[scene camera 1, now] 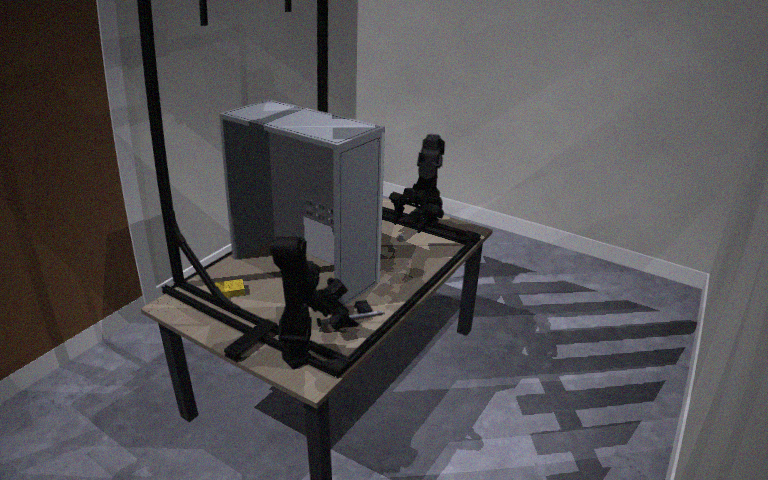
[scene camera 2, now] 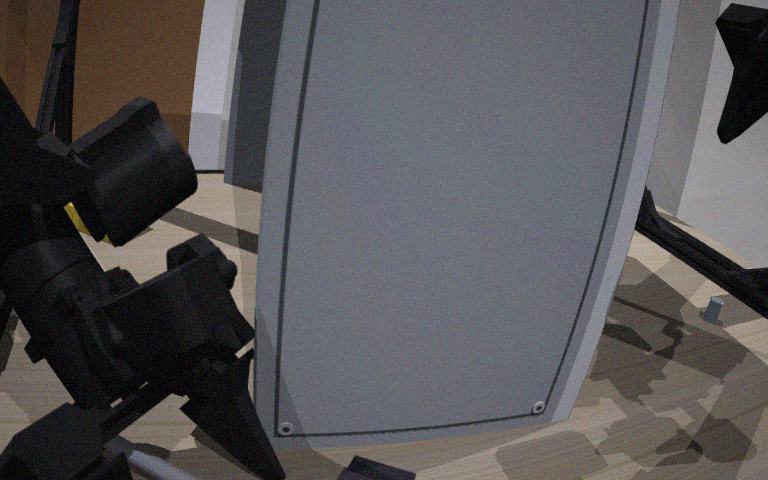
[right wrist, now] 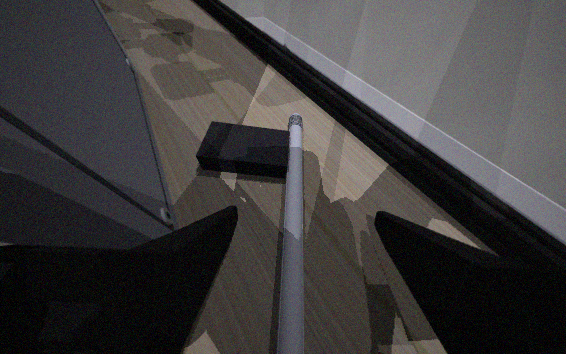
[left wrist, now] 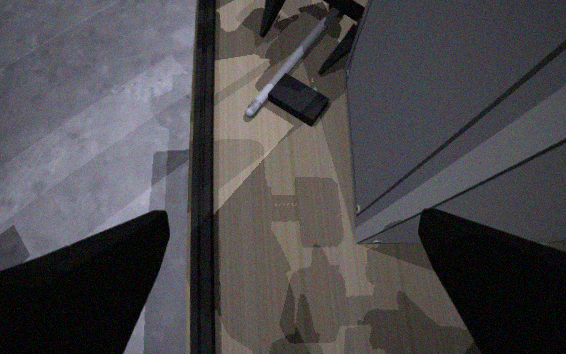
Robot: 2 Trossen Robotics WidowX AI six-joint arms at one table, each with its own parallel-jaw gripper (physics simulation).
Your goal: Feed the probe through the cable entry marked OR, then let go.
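Frame: origin at the left arm's base, x ahead, y left, z up, level; metres.
Seen in the pictures: left gripper, fingertip midpoint: (scene camera 1: 406, 228) (left wrist: 296, 222); right gripper, fingertip midpoint: (scene camera 1: 353, 318) (right wrist: 305, 214) (left wrist: 290, 55); right arm's base, link origin: (scene camera 1: 296, 354).
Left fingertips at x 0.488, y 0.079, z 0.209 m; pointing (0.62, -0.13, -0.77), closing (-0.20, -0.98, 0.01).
Observation:
A point is followed by its place in that frame.
The probe (scene camera 1: 370, 314) {x 0.699, y 0.051, z -0.010 m} (scene camera 2: 161, 466) {x 0.778, y -0.036, z -0.003 m} (left wrist: 290, 62) {x 0.726, y 0.013, z -0.005 m} (right wrist: 295, 200) {x 0.732, y 0.009, z -0.004 m} is a long grey rod with a knurled tip, lying low over the table beside a black block (scene camera 1: 362, 306) {x 0.678, y 0.012, z -0.003 m} (scene camera 2: 378, 470) {x 0.657, y -0.004, z -0.003 m} (left wrist: 299, 99) {x 0.669, y 0.015, z -0.003 m} (right wrist: 245, 147) {x 0.678, y 0.011, z -0.003 m}. My right gripper (left wrist: 290, 55) {x 0.742, y 0.010, z -0.010 m} (right wrist: 305, 214) {x 0.742, y 0.010, z -0.010 m} is open, its fingers apart on either side of the probe and touching neither side in the right wrist view. My left gripper (left wrist: 296, 222) {x 0.488, y 0.079, z 0.209 m} is open and empty, at the far end of the table. The grey cabinet (scene camera 1: 359, 209) {x 0.611, y -0.034, z 0.306 m} (scene camera 2: 441, 226) {x 0.624, y -0.037, z 0.130 m} has a group of cable entries (scene camera 1: 318, 211) {x 0.451, y -0.273, z 0.178 m} low on its side in scene camera 1; their markings are unreadable.
A yellow block (scene camera 1: 232, 287) {x 0.794, y -0.424, z 0.008 m} (scene camera 2: 82, 220) lies left of the cabinet. A small grey cylinder (scene camera 1: 400, 237) {x 0.188, y -0.055, z -0.001 m} (scene camera 2: 714, 309) {x 0.187, y -0.052, z -0.001 m} stands toward the left arm. A black rail (left wrist: 202, 175) {x 0.596, y 0.141, z -0.005 m} runs along the table edge. The tall cabinet stands between the two arms.

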